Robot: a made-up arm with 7 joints. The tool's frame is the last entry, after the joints. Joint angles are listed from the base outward.
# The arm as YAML. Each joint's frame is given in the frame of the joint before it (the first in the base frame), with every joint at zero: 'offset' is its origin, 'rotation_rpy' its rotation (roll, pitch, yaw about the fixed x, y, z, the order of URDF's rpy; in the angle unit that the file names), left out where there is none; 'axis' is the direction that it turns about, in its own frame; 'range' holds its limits. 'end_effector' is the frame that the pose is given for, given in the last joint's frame.
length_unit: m
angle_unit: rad
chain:
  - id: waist
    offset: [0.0, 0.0, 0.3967]
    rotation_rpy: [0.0, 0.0, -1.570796]
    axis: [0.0, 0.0, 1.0]
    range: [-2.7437, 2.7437]
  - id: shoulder
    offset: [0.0, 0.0, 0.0]
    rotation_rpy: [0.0, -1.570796, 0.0]
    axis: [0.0, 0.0, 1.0]
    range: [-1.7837, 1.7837]
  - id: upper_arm
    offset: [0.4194, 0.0, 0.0]
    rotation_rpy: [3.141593, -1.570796, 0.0]
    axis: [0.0, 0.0, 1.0]
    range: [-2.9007, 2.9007]
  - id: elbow
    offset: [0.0, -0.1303, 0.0]
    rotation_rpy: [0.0, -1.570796, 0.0]
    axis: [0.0, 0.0, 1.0]
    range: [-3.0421, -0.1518]
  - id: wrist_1
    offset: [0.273, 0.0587, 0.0]
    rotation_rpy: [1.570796, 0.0, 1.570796]
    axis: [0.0, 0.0, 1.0]
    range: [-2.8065, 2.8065]
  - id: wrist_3
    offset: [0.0, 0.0, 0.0]
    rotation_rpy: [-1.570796, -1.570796, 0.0]
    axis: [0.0, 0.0, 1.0]
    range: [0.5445, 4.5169]
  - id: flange
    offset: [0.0, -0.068, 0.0]
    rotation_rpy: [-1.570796, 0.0, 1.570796]
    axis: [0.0, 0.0, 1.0]
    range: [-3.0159, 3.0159]
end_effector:
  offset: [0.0, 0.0, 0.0]
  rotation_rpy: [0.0, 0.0, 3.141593]
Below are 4 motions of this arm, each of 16 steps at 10 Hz.
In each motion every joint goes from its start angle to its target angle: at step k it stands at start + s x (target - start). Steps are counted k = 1, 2, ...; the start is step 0. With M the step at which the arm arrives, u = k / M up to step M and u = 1 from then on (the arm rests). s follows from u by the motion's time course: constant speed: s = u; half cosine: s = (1 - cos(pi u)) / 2; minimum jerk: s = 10 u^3 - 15 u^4 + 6 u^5.
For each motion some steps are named. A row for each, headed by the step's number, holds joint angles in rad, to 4 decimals.
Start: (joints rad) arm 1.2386 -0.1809 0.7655 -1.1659 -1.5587 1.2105 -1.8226
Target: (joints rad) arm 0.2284 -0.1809 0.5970 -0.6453 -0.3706 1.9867 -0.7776
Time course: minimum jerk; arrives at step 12
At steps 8, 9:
8: 0.4404 -0.1809 0.6324 -0.7546 -0.6200 1.8238 -0.9969
9: 0.3330 -0.1809 0.6144 -0.6992 -0.4936 1.9064 -0.8858

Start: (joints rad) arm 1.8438 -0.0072 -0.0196 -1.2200 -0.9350 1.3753 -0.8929
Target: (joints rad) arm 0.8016 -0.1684 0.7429 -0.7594 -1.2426 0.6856 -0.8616
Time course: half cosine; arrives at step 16
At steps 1, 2, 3, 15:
1: 1.8338 -0.0087 -0.0123 -1.2156 -0.9380 1.3687 -0.8926
2: 1.8041 -0.0133 0.0094 -1.2025 -0.9467 1.3490 -0.8917
3: 1.7560 -0.0208 0.0447 -1.1812 -0.9609 1.3172 -0.8903
15: 0.8116 -0.1669 0.7356 -0.7638 -1.2396 0.6922 -0.8619

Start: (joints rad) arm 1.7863 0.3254 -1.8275 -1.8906 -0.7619 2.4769 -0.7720
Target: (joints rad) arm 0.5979 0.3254 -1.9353 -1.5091 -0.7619 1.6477 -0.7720
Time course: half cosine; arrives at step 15
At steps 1, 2, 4, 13, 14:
1: 1.7733 0.3254 -1.8287 -1.8864 -0.7619 2.4678 -0.7720
2: 1.7349 0.3254 -1.8322 -1.8741 -0.7619 2.4411 -0.7720
4: 1.5897 0.3254 -1.8453 -1.8275 -0.7619 2.3397 -0.7720
13: 0.6493 0.3254 -1.9306 -1.5256 -0.7619 1.6835 -0.7720
14: 0.6109 0.3254 -1.9341 -1.5133 -0.7619 1.6568 -0.7720

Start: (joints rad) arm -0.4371 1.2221 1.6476 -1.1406 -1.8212 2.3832 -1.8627
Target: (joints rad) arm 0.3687 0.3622 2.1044 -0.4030 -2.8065 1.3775 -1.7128
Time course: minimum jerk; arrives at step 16
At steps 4, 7, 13, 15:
4: -0.3537 1.1331 1.6949 -1.0642 -1.9232 2.2791 -1.8472
7: -0.1277 0.8919 1.8230 -0.8573 -2.1996 1.9970 -1.8051
13: 0.3294 0.4041 2.0821 -0.4390 -2.7584 1.4265 -1.7201
15: 0.3669 0.3641 2.1034 -0.4046 -2.8043 1.3797 -1.7131

